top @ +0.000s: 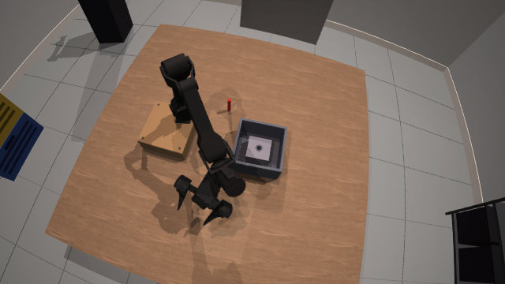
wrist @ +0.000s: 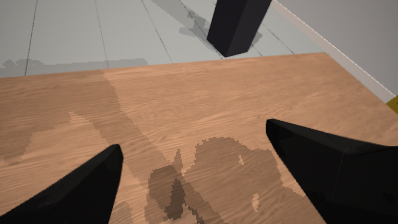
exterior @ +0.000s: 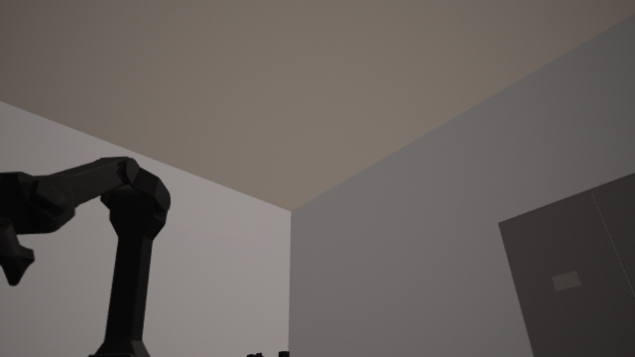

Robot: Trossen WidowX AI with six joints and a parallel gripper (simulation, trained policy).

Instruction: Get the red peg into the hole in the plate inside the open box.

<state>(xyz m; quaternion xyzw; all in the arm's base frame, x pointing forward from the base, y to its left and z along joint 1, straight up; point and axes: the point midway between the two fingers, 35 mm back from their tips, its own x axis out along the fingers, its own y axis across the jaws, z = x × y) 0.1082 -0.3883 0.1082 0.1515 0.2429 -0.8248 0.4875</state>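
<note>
Now: the red peg 9 cm ahead of my gripper tip, 50 cm to the left of it and 12 cm below it. From my gripper tip the other things lie so: dark grey box (22 cm ahead, 30 cm to the left, 13 cm below); light grey plate (22 cm ahead, 30 cm to the left, 11 cm below).
</note>
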